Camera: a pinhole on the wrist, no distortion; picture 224 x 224 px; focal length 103.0 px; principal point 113.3 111.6 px. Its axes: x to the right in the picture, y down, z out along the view. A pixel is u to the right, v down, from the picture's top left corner.
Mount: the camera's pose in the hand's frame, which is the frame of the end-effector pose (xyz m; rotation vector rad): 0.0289 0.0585 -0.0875 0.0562 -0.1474 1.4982
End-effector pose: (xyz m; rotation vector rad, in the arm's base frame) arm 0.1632 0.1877 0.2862 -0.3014 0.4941 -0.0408
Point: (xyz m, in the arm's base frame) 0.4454 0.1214 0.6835
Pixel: 81.6 94.9
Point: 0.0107 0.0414 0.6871
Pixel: 32.7 192.9
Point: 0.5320 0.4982 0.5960
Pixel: 152.8 86.4
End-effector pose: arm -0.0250 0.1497 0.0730 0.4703 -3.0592 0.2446
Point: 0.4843 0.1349 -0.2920
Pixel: 83.0 214.3
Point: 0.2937 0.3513 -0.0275
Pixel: outside the picture
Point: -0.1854 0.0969 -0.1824
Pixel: 123.3 68.1
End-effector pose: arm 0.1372 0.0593 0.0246 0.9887 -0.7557 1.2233
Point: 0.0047 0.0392 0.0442
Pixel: 199.8 158.4
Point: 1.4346 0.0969 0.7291
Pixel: outside the picture
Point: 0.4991 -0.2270 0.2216
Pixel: 45.6 78.0
